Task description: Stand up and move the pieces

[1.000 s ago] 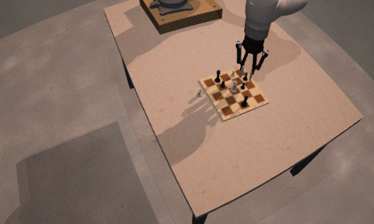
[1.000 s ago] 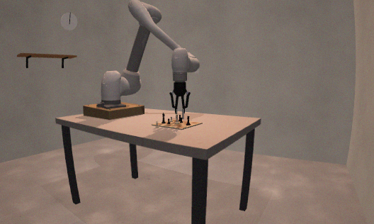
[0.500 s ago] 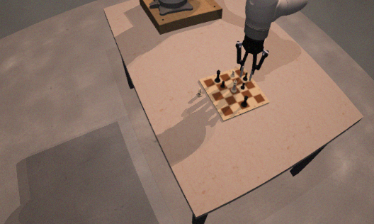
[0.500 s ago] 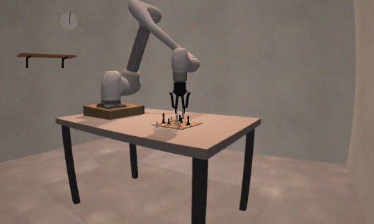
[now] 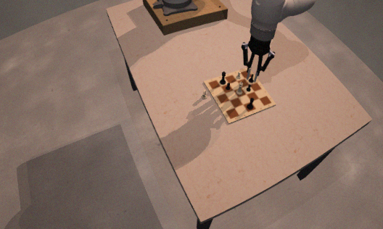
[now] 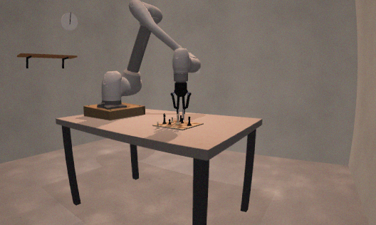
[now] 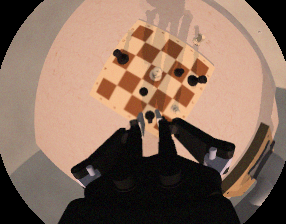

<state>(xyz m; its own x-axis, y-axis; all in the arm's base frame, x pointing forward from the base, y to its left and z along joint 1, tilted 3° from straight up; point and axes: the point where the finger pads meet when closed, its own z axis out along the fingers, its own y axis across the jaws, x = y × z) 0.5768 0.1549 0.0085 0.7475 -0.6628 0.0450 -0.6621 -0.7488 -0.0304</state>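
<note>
Now: the small white piece 4 cm to the right of my hand, 3 cm below it and 3 cm behind it. From my hand the other things lie so: chessboard: 7 cm to the right, 5 cm below, 4 cm ahead.
</note>
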